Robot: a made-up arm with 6 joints.
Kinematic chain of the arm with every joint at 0, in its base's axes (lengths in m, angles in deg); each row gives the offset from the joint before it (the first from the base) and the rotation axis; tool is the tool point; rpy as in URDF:
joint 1: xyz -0.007 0 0.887 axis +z
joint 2: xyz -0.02 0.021 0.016 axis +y
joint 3: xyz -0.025 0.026 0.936 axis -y
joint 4: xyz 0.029 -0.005 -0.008 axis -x
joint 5: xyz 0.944 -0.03 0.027 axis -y
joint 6: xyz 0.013 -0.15 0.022 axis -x
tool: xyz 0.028 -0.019 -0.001 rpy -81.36 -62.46 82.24
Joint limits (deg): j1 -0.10..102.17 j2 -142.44..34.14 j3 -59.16..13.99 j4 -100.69..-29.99 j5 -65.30..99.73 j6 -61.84..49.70
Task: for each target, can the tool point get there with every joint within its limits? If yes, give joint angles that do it. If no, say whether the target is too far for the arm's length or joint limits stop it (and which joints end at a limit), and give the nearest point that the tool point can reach.
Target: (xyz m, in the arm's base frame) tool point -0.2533 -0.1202 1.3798
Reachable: yes | joints 8.13 -104.43 -46.53 -71.49 80.55 -47.15
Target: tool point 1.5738 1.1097 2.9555
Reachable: no: too far | nearest point 0.8228 0.5825 1.9906 | short by 1.331 m
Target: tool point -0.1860 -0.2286 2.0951
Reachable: yes | joints 30.13 -65.81 -4.61 -48.51 -38.30 32.21
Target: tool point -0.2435 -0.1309 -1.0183
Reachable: no: joint limits stop it (at a limit: joint 1, joint 2, joint 4, joint 6) | nearest point -0.1187 0.2539 0.6667 | short by 1.733 m
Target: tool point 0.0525 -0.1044 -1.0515
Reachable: no: joint limits stop it (at a limit: joint 1, joint 2, joint 6) | nearest point 0.3175 -0.0123 0.6582 | short by 1.733 m
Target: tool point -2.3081 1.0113 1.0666
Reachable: no: too far | nearest point -1.4417 0.0757 1.0044 | short by 1.277 m
